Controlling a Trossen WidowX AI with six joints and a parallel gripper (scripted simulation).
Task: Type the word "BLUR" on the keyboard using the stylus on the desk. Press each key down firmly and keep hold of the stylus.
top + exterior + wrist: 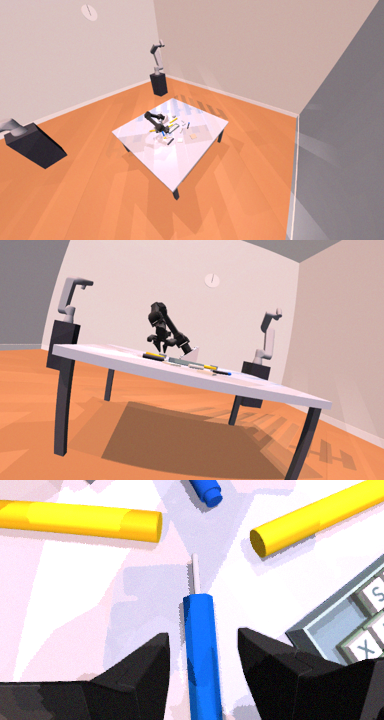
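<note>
Right now my gripper tip is 3 cm above the blue stylus, 1 cm to the right of it and 1 cm past it.
</note>
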